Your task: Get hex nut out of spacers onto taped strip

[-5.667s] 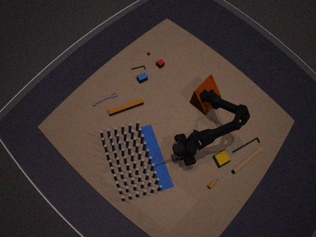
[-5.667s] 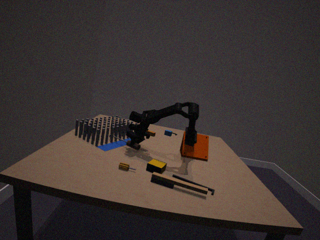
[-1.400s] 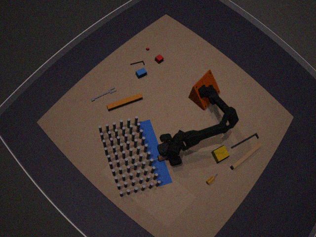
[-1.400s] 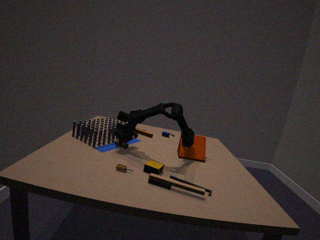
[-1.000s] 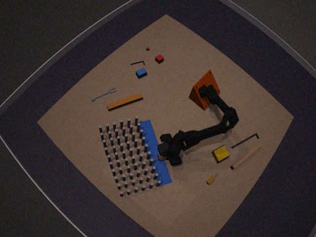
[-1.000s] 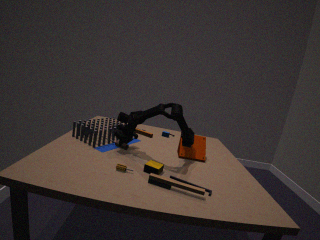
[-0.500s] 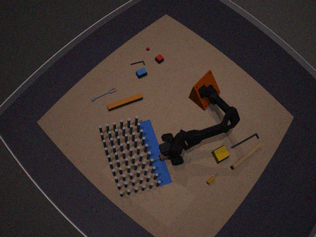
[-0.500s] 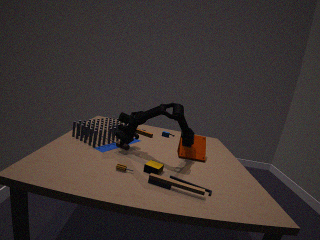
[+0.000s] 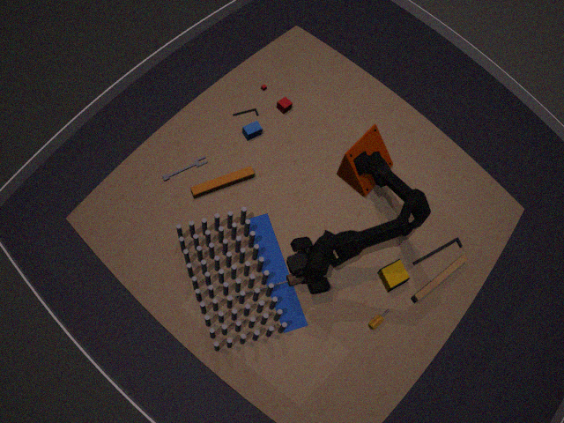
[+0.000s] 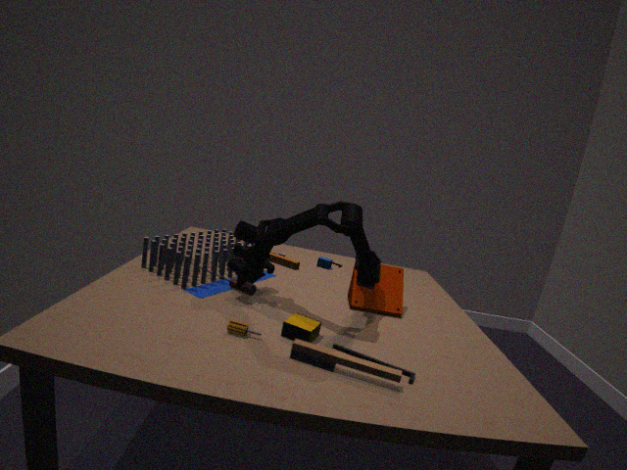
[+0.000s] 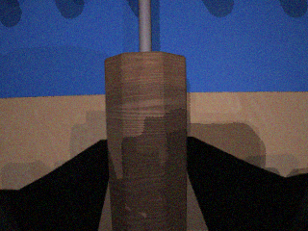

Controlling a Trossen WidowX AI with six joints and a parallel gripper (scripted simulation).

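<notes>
Right now the blue taped strip is 4 cm ahead of my gripper tip, 7 cm to the right of it and 1 cm below it. Round my gripper tip: yellow screwdriver 8 cm behind, 28 cm to the left; then yellow block 23 cm behind, 21 cm to the left, 1 cm above; then metal pick tool 9 cm ahead, 4 cm to the right.
</notes>
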